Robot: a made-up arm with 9 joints. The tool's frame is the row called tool. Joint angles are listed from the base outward. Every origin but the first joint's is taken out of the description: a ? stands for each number. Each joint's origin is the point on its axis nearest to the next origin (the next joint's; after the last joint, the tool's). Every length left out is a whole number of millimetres.
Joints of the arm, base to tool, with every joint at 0 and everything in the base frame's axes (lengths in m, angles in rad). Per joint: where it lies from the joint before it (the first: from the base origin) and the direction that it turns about. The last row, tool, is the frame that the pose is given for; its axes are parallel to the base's.
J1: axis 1 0 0 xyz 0.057 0.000 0.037
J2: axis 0 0 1 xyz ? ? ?
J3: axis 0 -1 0 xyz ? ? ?
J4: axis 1 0 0 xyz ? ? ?
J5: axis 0 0 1 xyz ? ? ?
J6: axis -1 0 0 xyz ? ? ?
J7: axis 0 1 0 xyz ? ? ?
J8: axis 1 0 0 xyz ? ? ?
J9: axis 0 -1 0 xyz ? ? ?
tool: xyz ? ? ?
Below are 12 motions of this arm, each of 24 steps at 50 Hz.
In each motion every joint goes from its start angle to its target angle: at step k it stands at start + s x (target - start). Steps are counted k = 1, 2, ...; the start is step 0. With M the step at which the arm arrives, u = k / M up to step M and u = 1 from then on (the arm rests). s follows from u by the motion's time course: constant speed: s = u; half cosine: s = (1 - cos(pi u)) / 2; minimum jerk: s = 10 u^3 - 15 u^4 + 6 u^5.
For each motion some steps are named. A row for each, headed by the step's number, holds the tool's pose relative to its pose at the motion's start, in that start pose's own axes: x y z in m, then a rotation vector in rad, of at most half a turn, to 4 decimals.
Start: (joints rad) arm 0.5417 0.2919 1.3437 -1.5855 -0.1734 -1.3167 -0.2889 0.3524 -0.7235
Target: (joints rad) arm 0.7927 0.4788 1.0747 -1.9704 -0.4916 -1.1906 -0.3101 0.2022 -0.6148
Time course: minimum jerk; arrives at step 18
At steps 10, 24:
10: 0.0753 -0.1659 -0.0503 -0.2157 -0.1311 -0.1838
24: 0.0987 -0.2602 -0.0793 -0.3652 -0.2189 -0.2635

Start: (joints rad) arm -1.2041 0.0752 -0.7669 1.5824 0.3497 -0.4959 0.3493 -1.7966 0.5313
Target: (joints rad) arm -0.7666 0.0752 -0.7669 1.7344 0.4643 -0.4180 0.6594 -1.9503 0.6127
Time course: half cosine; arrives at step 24
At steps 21, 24:
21: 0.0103 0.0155 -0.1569 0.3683 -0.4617 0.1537
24: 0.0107 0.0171 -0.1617 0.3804 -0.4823 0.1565

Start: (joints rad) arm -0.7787 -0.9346 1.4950 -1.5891 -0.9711 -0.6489 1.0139 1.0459 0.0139
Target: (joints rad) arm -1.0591 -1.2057 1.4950 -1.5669 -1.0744 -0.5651 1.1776 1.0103 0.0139
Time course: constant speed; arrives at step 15
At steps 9, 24:
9: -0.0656 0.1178 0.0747 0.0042 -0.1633 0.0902
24: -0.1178 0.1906 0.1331 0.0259 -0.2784 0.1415

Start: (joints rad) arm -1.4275 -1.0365 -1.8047 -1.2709 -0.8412 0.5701 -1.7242 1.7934 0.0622
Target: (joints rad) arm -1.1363 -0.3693 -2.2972 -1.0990 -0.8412 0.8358 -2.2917 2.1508 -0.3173
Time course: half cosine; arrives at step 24
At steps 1, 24:
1: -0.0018 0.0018 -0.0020 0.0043 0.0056 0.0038
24: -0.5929 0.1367 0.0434 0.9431 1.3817 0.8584

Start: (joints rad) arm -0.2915 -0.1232 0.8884 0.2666 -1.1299 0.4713 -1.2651 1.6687 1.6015
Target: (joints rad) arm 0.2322 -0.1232 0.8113 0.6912 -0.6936 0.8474 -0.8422 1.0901 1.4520
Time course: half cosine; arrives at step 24
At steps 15, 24:
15: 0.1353 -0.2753 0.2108 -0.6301 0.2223 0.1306
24: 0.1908 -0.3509 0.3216 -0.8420 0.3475 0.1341

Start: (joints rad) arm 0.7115 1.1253 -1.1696 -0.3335 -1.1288 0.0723 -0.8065 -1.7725 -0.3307
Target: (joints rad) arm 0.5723 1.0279 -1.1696 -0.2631 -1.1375 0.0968 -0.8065 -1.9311 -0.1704
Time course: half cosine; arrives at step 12
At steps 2, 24:
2: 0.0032 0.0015 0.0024 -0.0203 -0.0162 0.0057
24: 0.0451 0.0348 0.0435 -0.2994 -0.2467 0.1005

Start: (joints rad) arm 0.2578 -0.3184 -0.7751 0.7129 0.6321 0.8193 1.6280 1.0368 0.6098
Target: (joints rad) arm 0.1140 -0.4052 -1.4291 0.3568 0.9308 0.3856 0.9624 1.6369 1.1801
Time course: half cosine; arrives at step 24
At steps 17, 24:
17: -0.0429 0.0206 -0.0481 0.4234 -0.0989 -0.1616
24: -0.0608 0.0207 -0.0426 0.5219 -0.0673 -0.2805

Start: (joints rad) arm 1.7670 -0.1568 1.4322 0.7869 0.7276 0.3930 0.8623 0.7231 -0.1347
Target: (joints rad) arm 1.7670 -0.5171 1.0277 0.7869 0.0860 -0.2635 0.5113 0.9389 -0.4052
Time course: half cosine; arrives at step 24
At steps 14, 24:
14: 0.1126 0.1118 0.2352 0.7616 0.0907 -0.0914
24: 0.2057 0.0520 0.4103 1.1634 -0.1116 -0.1137

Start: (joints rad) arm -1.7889 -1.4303 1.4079 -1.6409 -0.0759 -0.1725 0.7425 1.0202 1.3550
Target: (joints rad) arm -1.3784 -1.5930 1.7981 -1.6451 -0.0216 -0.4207 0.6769 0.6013 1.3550
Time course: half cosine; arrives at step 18
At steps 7, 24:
7: -0.0526 0.0261 0.0002 -0.0087 0.0276 0.1327
24: -0.1653 0.0854 0.0364 0.0113 0.0547 0.4131

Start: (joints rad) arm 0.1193 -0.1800 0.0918 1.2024 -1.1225 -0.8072 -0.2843 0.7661 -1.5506
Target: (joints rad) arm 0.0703 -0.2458 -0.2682 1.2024 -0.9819 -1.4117 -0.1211 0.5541 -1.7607
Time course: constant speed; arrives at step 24
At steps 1, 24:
1: -0.0091 0.0037 0.0072 0.0082 0.0010 0.0103
24: -0.2817 0.0389 0.1310 0.1056 0.0635 0.2981

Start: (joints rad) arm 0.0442 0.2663 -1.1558 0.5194 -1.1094 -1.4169 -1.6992 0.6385 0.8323
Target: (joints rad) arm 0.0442 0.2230 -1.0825 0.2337 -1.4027 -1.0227 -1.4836 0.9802 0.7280
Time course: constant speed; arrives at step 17
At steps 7, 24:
7: -0.0474 0.0950 0.0197 0.2729 0.1156 -0.0588
24: -0.1117 0.2108 0.0612 0.6148 0.2851 -0.0781

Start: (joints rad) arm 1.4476 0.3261 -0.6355 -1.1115 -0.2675 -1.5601 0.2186 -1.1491 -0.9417
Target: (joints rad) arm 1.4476 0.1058 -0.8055 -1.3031 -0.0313 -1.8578 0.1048 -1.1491 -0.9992
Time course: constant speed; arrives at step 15
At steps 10, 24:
10: 0.0531 -0.0006 -0.0007 0.0402 0.2106 0.1702
24: 0.0779 -0.0018 -0.0010 0.0718 0.3291 0.2589

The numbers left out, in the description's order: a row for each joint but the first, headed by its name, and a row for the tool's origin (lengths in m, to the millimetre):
J2: 0.000 -0.196 0.274
J3: -0.094 0.023 0.000
J4: 0.339 0.000 0.032
J5: 0.000 -0.252 0.181
J6: 0.139 0.136 0.000
J7: 0.000 0.300 -0.028
J8: -0.055 0.000 0.121
J9: 0.000 -0.054 0.017
tool: 0.076 0.000 -0.265

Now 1 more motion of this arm.
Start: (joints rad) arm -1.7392 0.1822 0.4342 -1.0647 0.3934 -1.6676 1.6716 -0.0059 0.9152
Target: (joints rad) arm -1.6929 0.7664 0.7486 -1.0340 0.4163 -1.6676 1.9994 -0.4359 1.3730
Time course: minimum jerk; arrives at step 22
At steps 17, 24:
17: -0.2545 0.1113 -0.2058 -0.4124 -0.0492 0.9330
24: -0.2865 0.1144 -0.2251 -0.4271 -0.0473 1.0234

